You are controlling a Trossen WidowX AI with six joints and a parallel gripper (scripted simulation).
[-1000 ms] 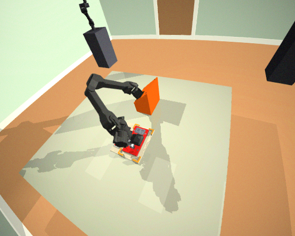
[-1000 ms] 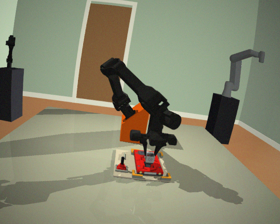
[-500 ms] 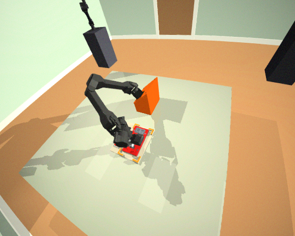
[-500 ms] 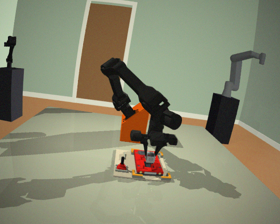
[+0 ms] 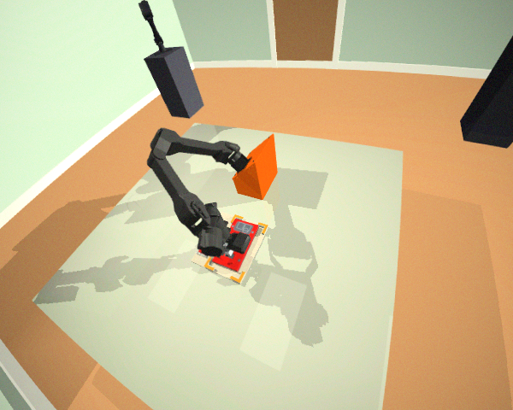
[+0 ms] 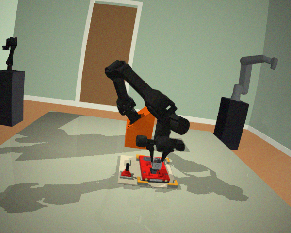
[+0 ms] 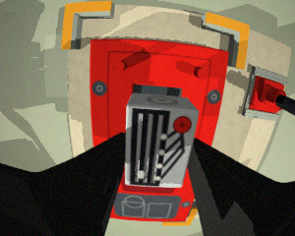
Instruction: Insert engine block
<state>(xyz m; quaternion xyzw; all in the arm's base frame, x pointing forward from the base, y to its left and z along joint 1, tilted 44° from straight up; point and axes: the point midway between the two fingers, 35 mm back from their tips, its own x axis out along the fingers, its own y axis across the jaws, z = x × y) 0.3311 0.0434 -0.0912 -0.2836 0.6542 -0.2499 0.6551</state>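
My gripper tip is 1 cm above the engine block.
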